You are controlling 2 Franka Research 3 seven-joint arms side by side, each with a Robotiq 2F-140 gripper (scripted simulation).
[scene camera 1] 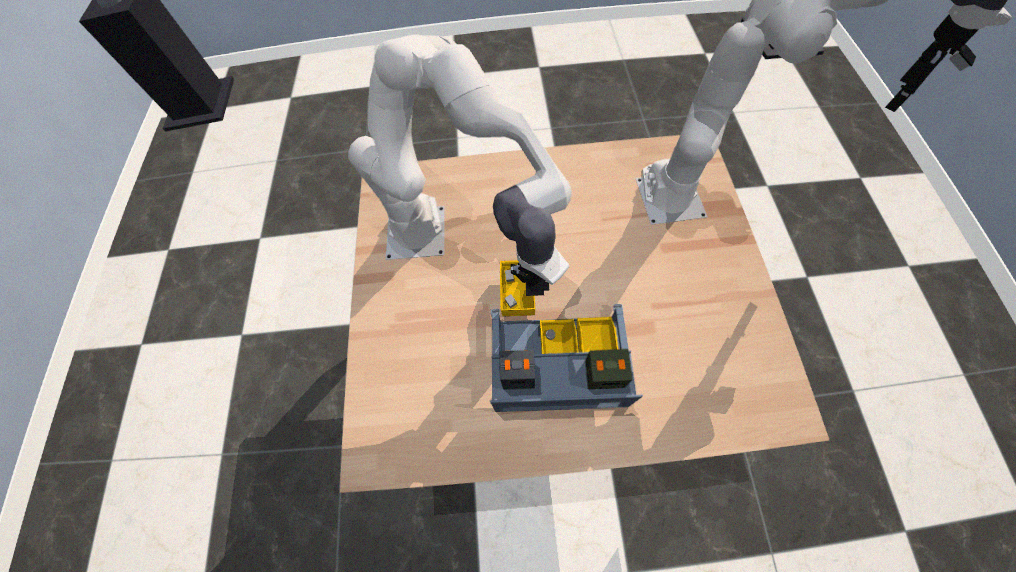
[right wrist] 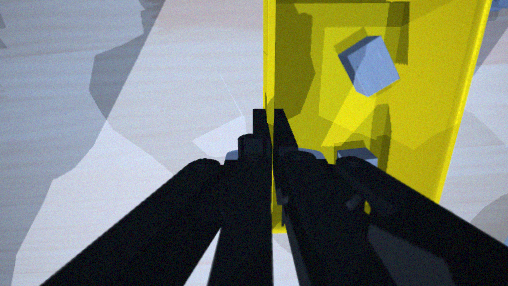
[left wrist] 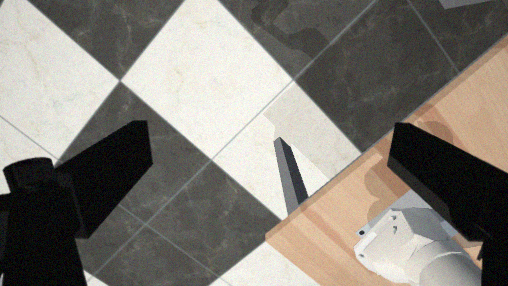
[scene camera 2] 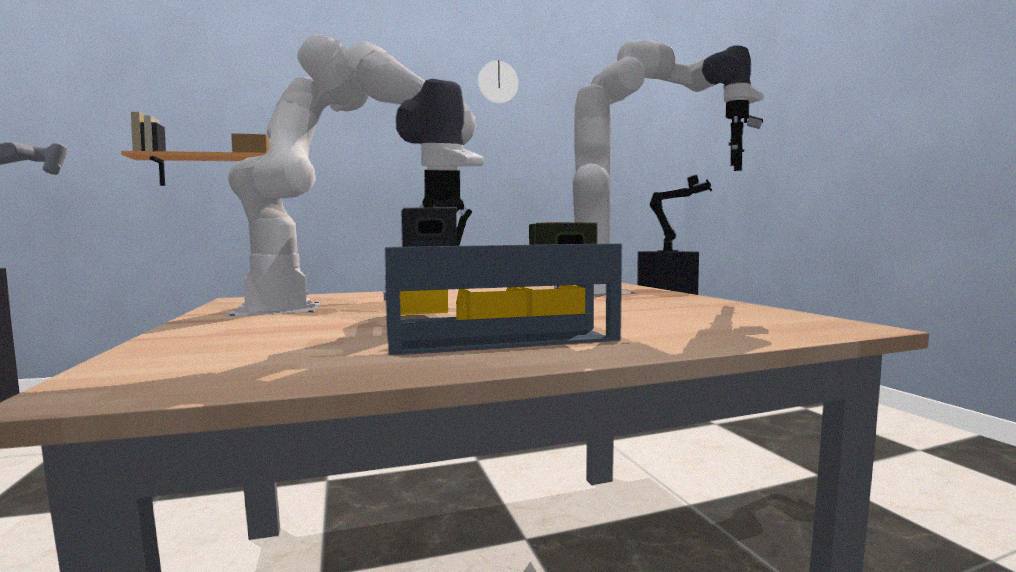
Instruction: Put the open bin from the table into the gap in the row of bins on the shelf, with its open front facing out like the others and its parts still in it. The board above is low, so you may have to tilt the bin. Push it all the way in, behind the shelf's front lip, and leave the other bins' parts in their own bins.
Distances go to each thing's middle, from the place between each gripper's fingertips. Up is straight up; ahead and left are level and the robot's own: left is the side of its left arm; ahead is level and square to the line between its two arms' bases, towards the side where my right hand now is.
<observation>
Now: right hand 210 mm short of the blue-grey shelf (scene camera 2: 423, 268), 40 mm to the right of it and 40 mm above it. Round my right hand: dark green box (scene camera 1: 609, 369) (290 mm ahead, 150 mm to the left, 50 mm above).
Right now the dark green box is 58 cm ahead of my left hand (scene camera 1: 897, 95), 95 cm to the right of it and 26 cm below it. The rest, counted from my left hand: blue-grey shelf: 50 cm ahead, 105 cm to the right, 34 cm below.
</observation>
